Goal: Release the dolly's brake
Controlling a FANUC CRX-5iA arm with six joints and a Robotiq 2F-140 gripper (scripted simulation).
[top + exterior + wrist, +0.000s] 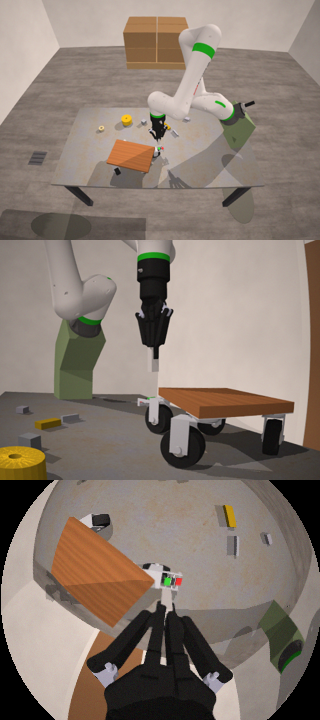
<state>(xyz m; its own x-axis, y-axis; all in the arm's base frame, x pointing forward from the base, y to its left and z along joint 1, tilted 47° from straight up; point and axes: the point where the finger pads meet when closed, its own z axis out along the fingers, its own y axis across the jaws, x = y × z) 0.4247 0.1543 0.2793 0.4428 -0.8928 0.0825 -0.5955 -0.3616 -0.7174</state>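
Right now my hand is 20 mm past the brake pedal, 10 mm to the left of it and 120 mm above it. Round my hand: grey bar (90 mm behind, 240 mm to the right, 190 mm below); yellow block (290 mm to the right, 190 mm below); grey cube (200 mm ahead, 280 mm to the right, 180 mm below).
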